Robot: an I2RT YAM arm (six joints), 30 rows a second.
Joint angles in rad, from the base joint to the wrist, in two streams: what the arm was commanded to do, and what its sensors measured. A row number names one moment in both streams.
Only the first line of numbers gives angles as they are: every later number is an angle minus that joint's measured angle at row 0.
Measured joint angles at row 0: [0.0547 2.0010 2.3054 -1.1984 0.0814 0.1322]
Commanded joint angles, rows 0 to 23: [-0.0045 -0.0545 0.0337 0.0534 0.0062 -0.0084]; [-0.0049 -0.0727 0.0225 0.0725 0.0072 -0.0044]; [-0.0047 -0.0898 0.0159 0.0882 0.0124 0.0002]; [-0.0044 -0.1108 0.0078 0.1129 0.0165 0.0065]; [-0.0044 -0.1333 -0.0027 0.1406 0.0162 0.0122]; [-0.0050 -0.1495 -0.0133 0.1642 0.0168 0.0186]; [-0.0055 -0.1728 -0.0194 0.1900 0.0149 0.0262]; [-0.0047 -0.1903 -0.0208 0.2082 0.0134 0.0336]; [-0.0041 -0.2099 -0.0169 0.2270 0.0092 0.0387]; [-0.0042 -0.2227 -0.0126 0.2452 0.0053 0.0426]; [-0.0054 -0.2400 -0.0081 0.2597 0.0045 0.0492]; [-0.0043 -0.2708 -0.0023 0.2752 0.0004 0.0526]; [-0.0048 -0.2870 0.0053 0.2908 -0.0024 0.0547]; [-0.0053 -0.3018 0.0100 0.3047 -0.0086 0.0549]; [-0.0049 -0.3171 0.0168 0.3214 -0.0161 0.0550]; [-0.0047 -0.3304 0.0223 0.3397 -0.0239 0.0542]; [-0.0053 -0.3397 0.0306 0.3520 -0.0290 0.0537]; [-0.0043 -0.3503 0.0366 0.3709 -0.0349 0.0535]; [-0.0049 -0.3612 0.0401 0.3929 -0.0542 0.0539]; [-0.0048 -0.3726 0.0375 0.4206 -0.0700 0.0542]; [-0.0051 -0.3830 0.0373 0.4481 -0.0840 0.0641]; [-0.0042 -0.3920 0.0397 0.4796 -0.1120 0.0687]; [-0.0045 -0.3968 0.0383 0.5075 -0.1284 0.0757]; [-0.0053 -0.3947 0.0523 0.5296 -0.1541 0.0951]
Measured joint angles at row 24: [-0.0011 -0.3757 0.0081 0.3155 -0.0770 0.0606]
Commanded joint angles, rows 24 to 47: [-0.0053 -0.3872 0.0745 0.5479 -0.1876 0.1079]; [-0.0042 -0.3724 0.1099 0.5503 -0.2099 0.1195]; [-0.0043 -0.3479 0.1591 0.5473 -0.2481 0.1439]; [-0.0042 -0.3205 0.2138 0.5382 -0.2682 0.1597]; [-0.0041 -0.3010 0.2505 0.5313 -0.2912 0.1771]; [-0.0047 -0.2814 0.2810 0.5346 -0.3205 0.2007]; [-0.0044 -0.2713 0.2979 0.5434 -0.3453 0.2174]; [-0.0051 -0.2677 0.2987 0.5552 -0.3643 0.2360]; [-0.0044 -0.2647 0.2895 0.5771 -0.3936 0.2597]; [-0.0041 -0.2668 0.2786 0.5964 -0.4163 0.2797]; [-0.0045 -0.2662 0.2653 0.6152 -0.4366 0.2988]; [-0.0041 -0.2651 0.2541 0.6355 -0.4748 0.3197]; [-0.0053 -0.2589 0.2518 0.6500 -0.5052 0.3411]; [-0.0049 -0.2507 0.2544 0.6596 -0.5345 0.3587]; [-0.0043 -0.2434 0.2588 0.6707 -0.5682 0.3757]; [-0.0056 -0.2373 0.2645 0.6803 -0.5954 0.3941]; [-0.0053 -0.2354 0.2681 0.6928 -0.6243 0.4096]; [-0.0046 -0.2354 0.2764 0.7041 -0.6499 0.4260]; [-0.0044 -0.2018 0.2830 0.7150 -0.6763 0.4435]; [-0.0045 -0.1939 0.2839 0.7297 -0.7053 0.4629]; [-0.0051 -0.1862 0.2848 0.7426 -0.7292 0.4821]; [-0.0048 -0.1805 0.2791 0.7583 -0.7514 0.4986]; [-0.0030 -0.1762 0.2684 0.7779 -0.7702 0.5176]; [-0.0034 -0.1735 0.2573 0.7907 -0.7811 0.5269]
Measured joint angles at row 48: [-0.0011 -0.1701 0.2476 0.6104 -0.6763 0.4593]
